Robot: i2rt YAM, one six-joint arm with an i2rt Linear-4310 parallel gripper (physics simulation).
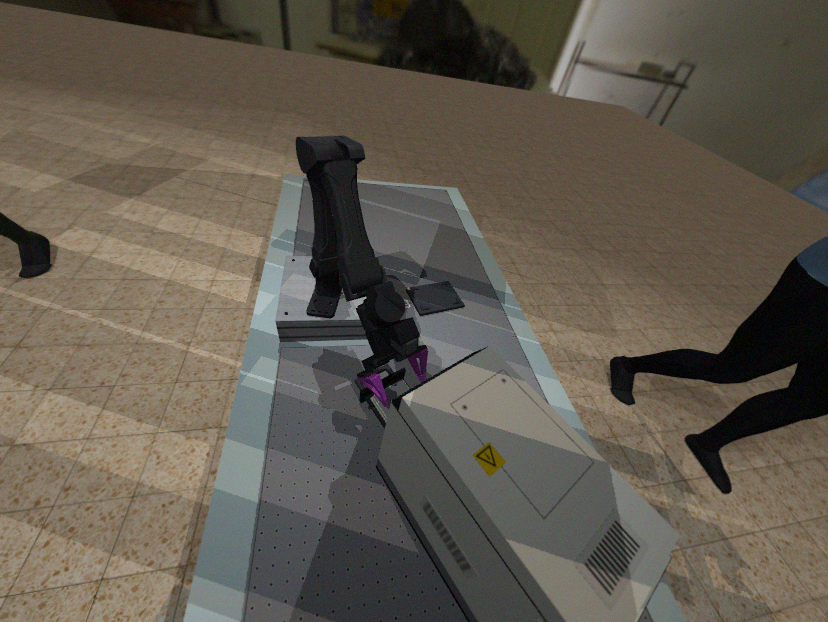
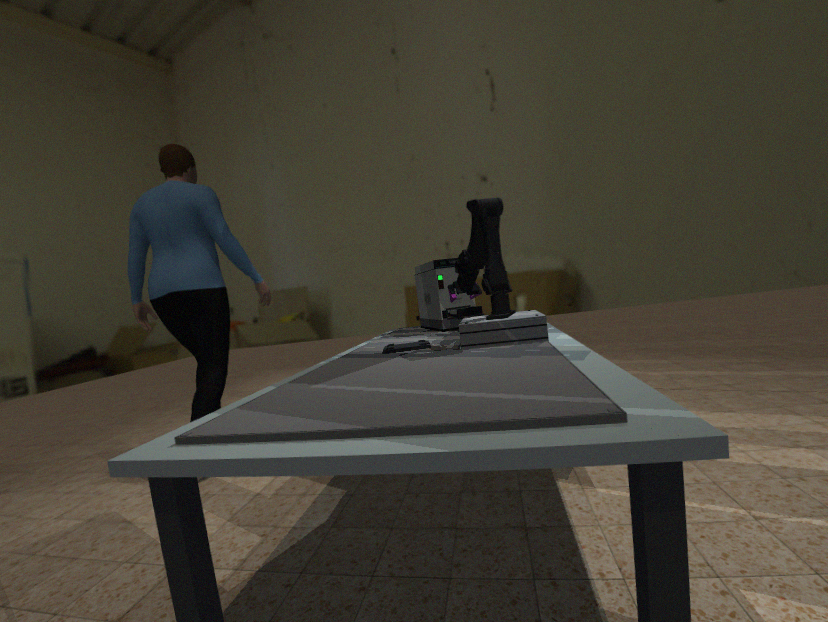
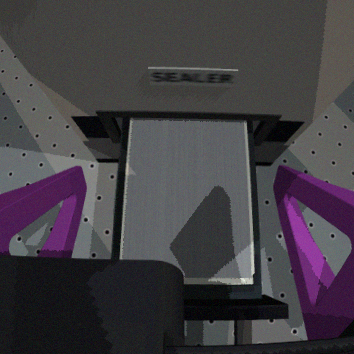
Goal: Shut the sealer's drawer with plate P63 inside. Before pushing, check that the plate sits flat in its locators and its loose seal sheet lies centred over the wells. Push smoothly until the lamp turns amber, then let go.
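Frame: origin at the arm's base, x left, y back, z up, level; metres.
Seen in the pictures: gripper, fingertip midpoint: [image 2: 460, 300] [image 3: 179, 176]; arm's base, link origin: [image 1: 327, 291] [image 2: 501, 315].
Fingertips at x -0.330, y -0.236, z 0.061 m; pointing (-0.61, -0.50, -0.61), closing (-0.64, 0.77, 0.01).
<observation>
Pixels of each thing's top centre, then the offset from my fingertips to it. "*": a spot on its surface instead.
- grey sealer, top centre: [image 1: 530, 461] [image 2: 439, 262] dx -0.183, dy -0.139, dz +0.199 m
- crossbar handle, surface spot: [image 3: 240, 309] * dx +0.030, dy +0.070, dz -0.035 m
- plate, surface spot: [image 3: 220, 281] * dx +0.025, dy +0.053, dz -0.044 m
- grey seal sheet, top centre: [image 3: 187, 182] [image 1: 403, 409] dx -0.010, dy -0.001, dz -0.043 m
- flat dark pad, surface spot: [image 1: 436, 297] * dx +0.439, dy -0.094, dz -0.124 m
The grey sealer [image 1: 468, 408] [image 2: 428, 301] [image 3: 190, 40] stands on the table, its lamp [image 2: 439, 277] green. Its black drawer [image 3: 257, 225] is out, with a crossbar handle [image 3: 240, 309] at the near end. In the drawer lies a plate [image 3: 220, 281], covered by a grey seal sheet [image 3: 175, 150]. A thin pale plate rim shows at the sides and near edge; the sheet looks square to it. The near left corner is hidden by the gripper body, and no plate label is readable. My gripper [image 1: 404, 392] [image 2: 463, 296] [image 3: 179, 176] is open and empty, its fingers either side of the drawer.
The arm's base stands on a grey block [image 1: 321, 329] [image 2: 503, 330]. A flat dark pad [image 1: 436, 297] [image 2: 406, 346] lies beside it on the long table [image 1: 234, 428] [image 2: 415, 463]. A person in blue [image 2: 180, 241] is beside the table.
</observation>
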